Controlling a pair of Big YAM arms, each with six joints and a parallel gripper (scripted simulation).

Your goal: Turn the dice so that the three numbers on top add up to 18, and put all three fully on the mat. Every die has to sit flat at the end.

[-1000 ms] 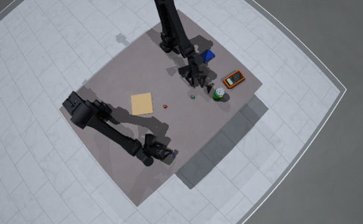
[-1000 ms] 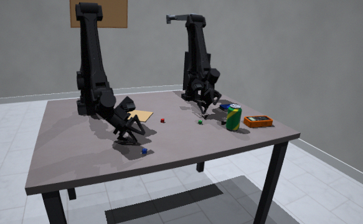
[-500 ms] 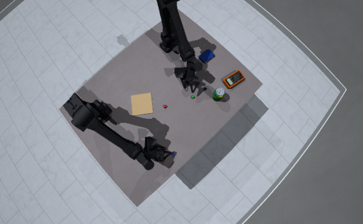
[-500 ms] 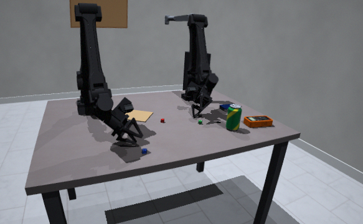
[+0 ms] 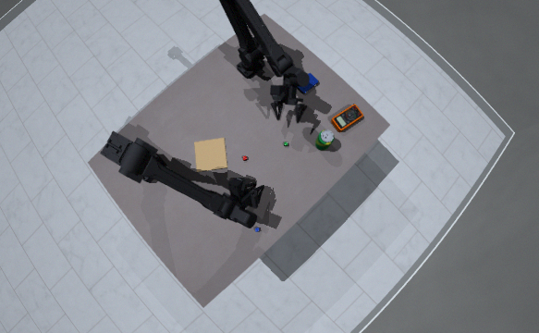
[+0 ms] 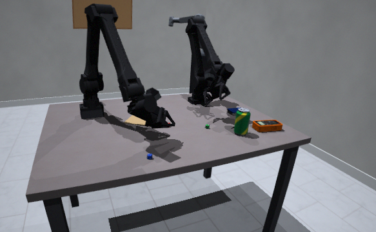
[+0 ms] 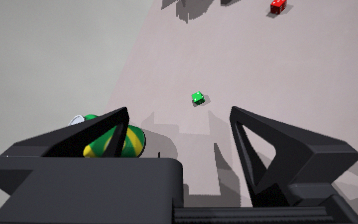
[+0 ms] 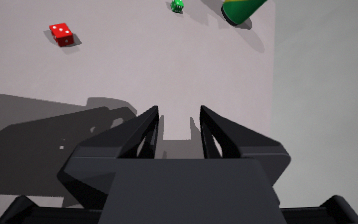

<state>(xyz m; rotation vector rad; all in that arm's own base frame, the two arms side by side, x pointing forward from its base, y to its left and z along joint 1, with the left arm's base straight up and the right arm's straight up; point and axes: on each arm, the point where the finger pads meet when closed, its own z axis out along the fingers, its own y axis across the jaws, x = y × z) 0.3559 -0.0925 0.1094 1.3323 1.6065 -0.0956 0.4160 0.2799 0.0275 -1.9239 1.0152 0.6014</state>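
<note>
Right now my right hand is 40 mm past the green die, 220 mm to the right of it and 60 mm above it. Round my right hand: red die 130 mm behind, 60 mm to the left, 60 mm below; tan mat 260 mm behind, 30 mm to the right, 70 mm below; blue die 110 mm ahead, 140 mm to the right, 60 mm below.
</note>
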